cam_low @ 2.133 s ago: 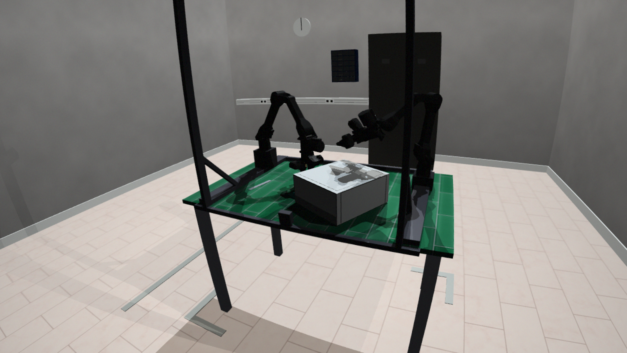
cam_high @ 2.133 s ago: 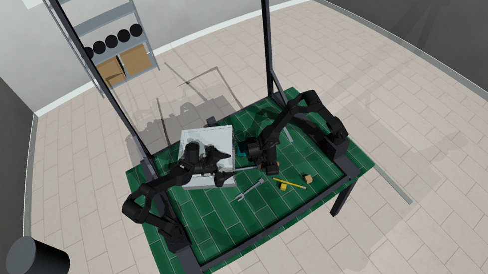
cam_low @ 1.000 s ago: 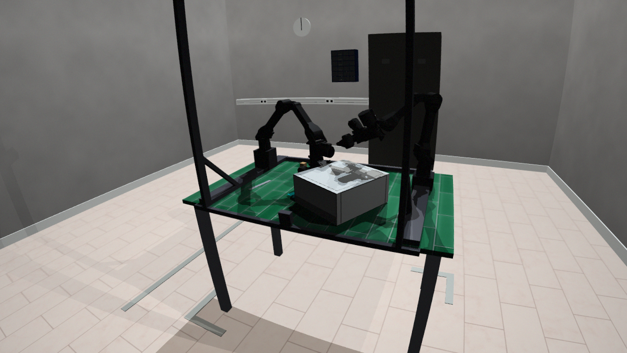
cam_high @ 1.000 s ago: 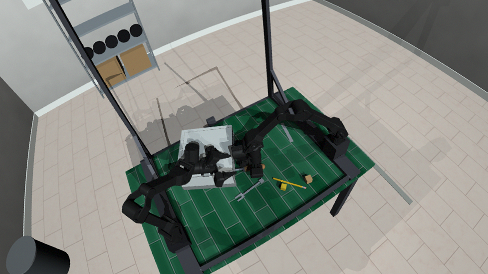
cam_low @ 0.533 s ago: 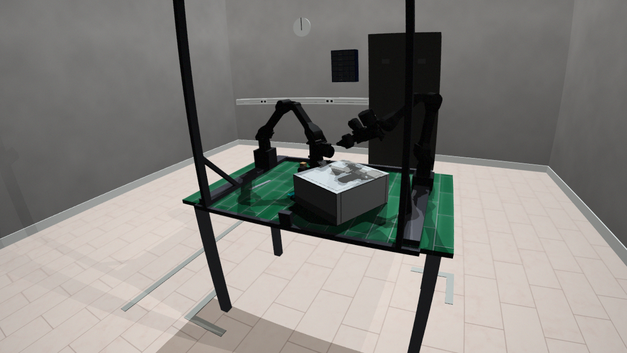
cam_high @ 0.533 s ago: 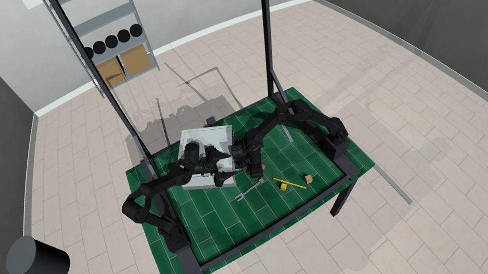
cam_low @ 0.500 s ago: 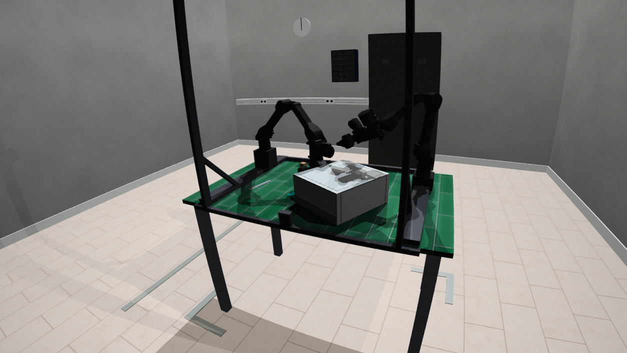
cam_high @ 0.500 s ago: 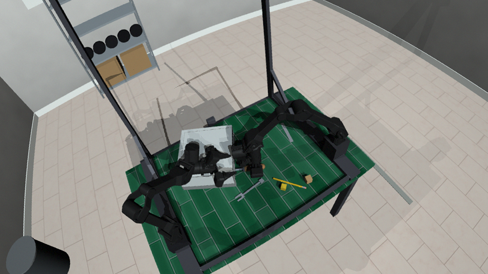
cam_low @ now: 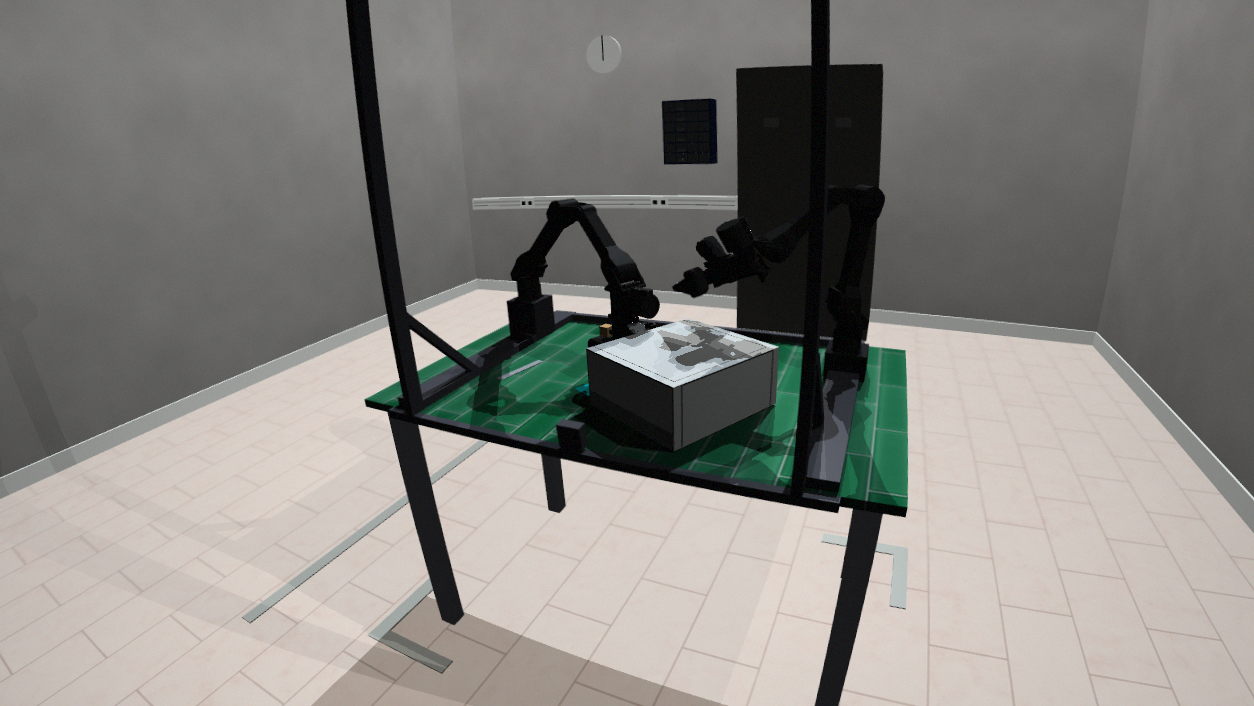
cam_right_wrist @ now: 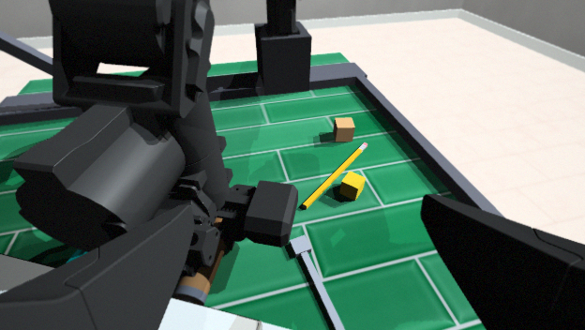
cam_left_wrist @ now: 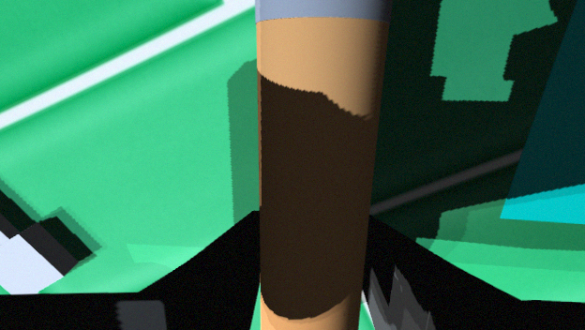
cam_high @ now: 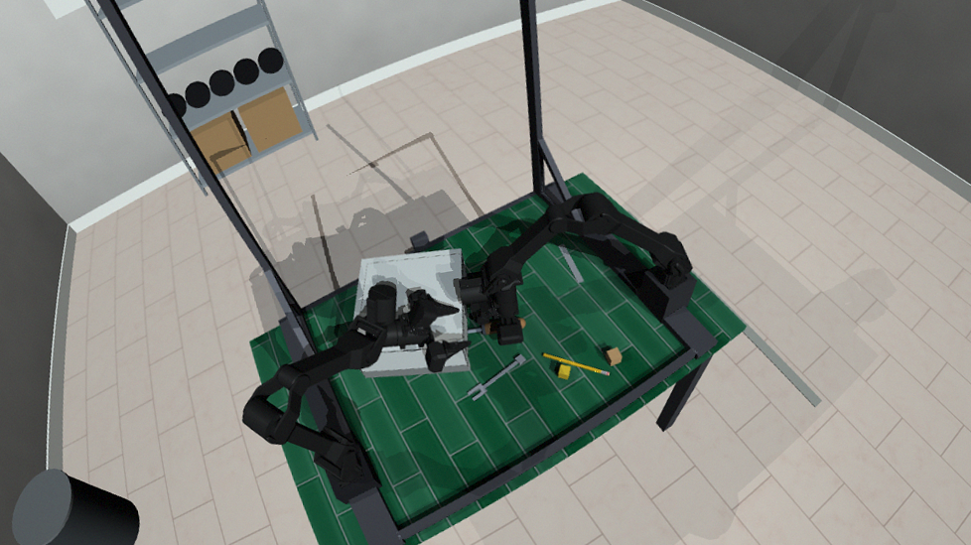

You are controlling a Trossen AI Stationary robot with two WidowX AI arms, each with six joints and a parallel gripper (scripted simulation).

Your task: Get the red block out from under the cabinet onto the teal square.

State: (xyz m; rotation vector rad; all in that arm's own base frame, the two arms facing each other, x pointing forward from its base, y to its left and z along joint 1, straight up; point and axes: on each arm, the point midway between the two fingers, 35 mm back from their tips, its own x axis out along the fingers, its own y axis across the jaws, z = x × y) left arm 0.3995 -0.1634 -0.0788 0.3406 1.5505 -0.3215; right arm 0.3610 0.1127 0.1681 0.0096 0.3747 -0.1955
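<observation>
Right now my left hand is 120 mm past the teal square, 10 mm to the right of it and 40 mm above it. Round my left hand: yellow cube (190 mm ahead, 40 mm to the left, 20 mm below); hook tool (90 mm behind, 110 mm to the right, 20 mm below); grey wrench (110 mm ahead, 100 mm to the right, 30 mm below).
</observation>
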